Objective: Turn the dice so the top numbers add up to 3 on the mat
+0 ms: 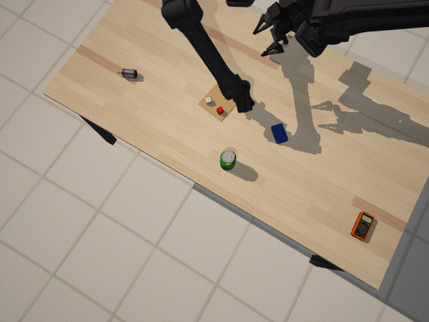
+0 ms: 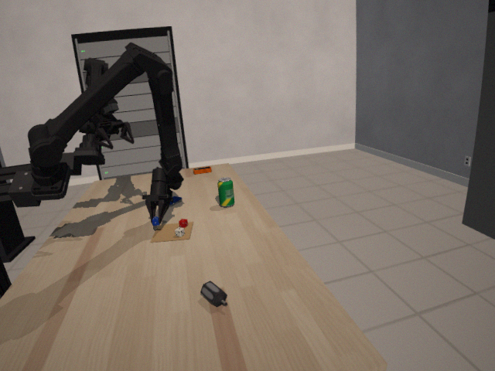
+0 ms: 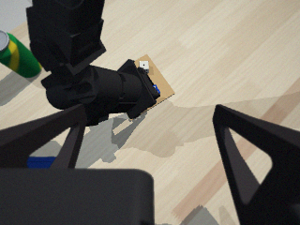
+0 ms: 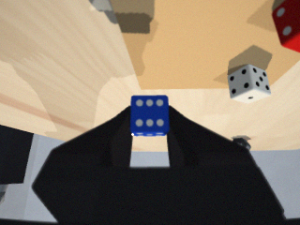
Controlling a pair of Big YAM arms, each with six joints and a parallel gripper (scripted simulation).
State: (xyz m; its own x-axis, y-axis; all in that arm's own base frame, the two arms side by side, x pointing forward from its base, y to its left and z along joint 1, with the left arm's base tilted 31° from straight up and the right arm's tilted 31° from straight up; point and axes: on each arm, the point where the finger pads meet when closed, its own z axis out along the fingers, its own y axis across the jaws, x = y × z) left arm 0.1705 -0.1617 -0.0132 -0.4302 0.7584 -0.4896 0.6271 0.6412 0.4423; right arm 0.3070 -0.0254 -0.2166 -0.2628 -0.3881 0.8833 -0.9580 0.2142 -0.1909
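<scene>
My right gripper is now 5 cm short of the tan mat, 1 cm to the right of it and 5 cm above it. The rest, counted from my right hand: blue die (right at my right hand); then red die (9 cm ahead, 4 cm to the left, 4 cm below); then white die (8 cm ahead, 3 cm to the right, 4 cm below).
</scene>
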